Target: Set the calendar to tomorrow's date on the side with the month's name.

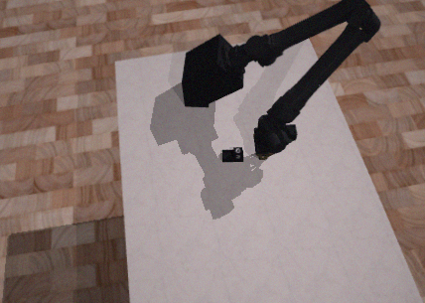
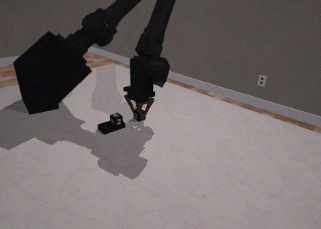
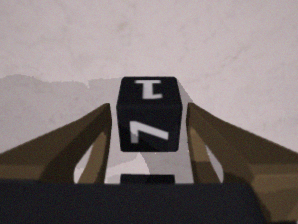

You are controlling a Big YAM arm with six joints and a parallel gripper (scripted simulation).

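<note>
The black digit cube lies right at my hand. Round my hand: black tray (10 mm behind, 110 mm to the right, 10 mm below).
</note>
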